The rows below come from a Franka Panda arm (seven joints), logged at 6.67 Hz.
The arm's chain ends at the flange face. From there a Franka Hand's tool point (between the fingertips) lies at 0.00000 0.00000 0.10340 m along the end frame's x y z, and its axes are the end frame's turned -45 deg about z.
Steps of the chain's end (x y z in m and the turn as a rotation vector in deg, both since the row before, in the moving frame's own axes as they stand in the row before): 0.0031 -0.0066 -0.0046 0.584 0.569 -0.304; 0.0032 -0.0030 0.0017 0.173 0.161 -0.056; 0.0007 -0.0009 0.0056 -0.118 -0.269 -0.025; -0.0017 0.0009 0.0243 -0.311 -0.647 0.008; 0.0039 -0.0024 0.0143 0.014 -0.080 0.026; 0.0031 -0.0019 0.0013 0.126 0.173 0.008
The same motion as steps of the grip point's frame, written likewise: 0.0083 -0.0025 -0.0046 0.011 0.815 -0.304; 0.0048 0.0001 0.0017 0.008 0.236 -0.056; 0.0006 -0.0003 0.0056 0.107 -0.274 -0.025; -0.0031 -0.0010 0.0243 0.238 -0.677 0.008; 0.0044 0.0009 0.0143 0.066 -0.047 0.026; 0.0039 0.0009 0.0013 -0.033 0.211 0.008
